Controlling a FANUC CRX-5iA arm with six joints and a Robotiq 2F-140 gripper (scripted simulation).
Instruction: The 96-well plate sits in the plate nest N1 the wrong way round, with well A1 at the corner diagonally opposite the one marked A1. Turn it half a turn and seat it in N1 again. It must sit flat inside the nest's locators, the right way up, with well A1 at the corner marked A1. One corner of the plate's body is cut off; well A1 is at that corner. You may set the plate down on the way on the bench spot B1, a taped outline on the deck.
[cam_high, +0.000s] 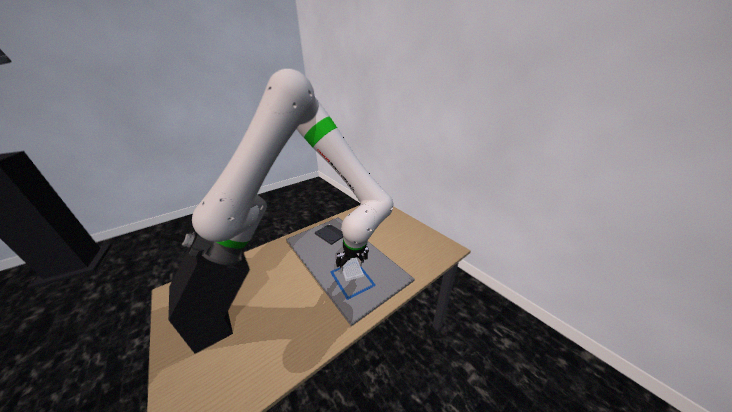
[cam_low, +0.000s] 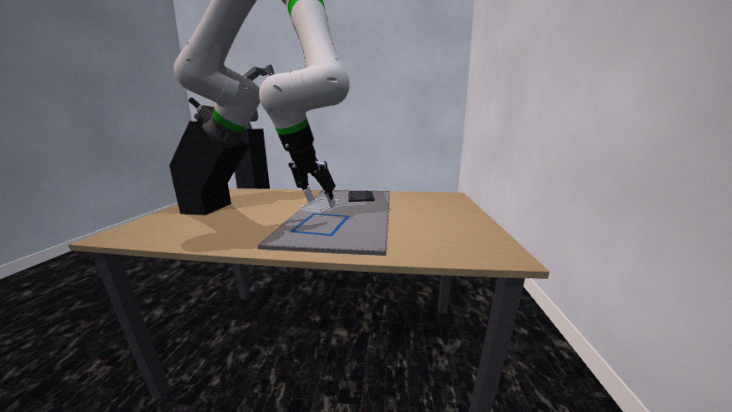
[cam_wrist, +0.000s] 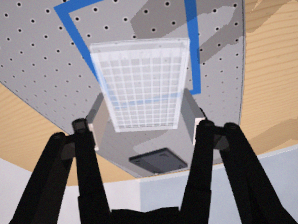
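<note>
Right now the dark plate nest N1 is 30 mm ahead of my hand, 380 mm to the left of it and 90 mm below it. Also, from my hand: white 96-well plate 30 mm below; then A1 label 60 mm ahead, 470 mm to the left, 80 mm below.
</note>
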